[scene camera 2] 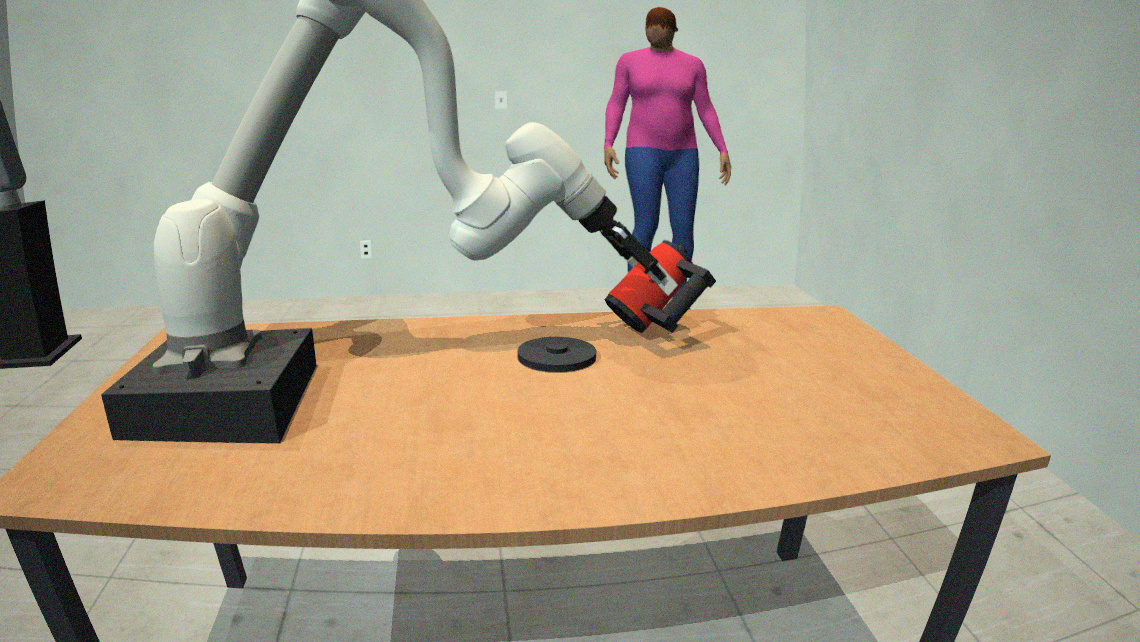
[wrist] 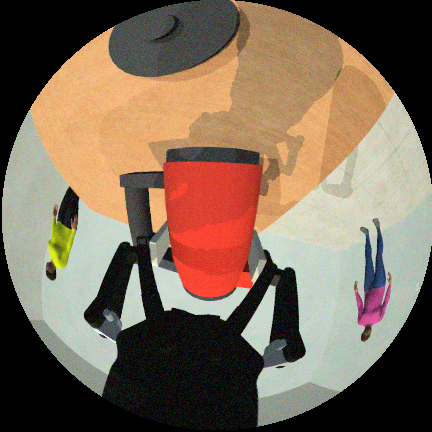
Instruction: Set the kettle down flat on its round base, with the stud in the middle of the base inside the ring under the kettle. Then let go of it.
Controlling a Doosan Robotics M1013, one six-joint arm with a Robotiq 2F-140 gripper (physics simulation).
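The red kettle (scene camera 2: 633, 291) (wrist: 212, 210) has dark end rims and a dark handle (scene camera 2: 687, 301) (wrist: 137, 212). It is strongly tilted, to the right of the round base and low over the table; I cannot tell if its lower edge touches the table. My gripper (scene camera 2: 660, 275) (wrist: 210, 232) is shut on the kettle, with one finger on each side of its body. The dark round base (scene camera 2: 532, 356) (wrist: 210, 42) lies flat on the table, apart from the kettle, with its stud (scene camera 2: 556, 348) (wrist: 162, 27) showing in the middle. The ring under the kettle is hidden.
The wooden table (scene camera 2: 574, 446) (wrist: 135, 107) extends around the base. The arm's black mounting block (scene camera 2: 191, 414) stands at the left. A person in pink (scene camera 2: 662, 95) (wrist: 375, 300) stands behind the table. A person in yellow (wrist: 61, 245) shows in the wrist view.
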